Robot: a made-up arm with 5 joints.
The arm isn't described. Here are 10 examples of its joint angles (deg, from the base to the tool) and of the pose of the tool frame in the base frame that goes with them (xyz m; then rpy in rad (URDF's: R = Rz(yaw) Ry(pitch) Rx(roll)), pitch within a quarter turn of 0, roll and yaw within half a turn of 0).
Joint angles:
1: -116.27 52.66 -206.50 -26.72 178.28
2: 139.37 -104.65 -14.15 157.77 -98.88
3: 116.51 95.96 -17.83 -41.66 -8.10
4: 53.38 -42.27 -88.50 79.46 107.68
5: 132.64 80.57 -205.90 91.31 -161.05
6: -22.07 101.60 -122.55 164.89 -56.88
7: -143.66 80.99 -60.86 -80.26 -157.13
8: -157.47 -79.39 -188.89 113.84 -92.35
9: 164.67 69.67 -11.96 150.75 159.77
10: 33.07 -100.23 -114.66 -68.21 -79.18
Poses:
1: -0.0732 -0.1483 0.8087 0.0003 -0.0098 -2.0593
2: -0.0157 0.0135 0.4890 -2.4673 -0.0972 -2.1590
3: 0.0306 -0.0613 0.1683 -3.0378 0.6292 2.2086
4: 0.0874 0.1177 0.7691 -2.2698 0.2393 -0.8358
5: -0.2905 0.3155 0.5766 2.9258 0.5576 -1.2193
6: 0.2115 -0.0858 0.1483 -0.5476 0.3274 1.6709
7: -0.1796 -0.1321 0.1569 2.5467 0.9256 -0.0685
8: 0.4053 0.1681 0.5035 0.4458 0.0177 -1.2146
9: 0.0259 -0.0071 0.3354 -0.1853 0.4636 2.4771
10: -0.3526 -0.2296 0.5233 -1.8034 0.1839 2.1047
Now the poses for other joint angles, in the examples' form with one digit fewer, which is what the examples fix.
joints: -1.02 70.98 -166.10 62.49 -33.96
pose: 0.501 -0.009 0.489 2.798 -0.464 0.657
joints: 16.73 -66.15 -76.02 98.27 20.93
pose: 0.047 0.014 0.735 -2.810 -0.704 -0.196
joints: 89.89 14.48 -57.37 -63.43 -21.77
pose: 0.001 0.339 0.488 0.903 -1.100 -2.530
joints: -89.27 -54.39 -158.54 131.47 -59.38
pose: -0.003 0.237 0.760 1.744 -0.528 -0.075
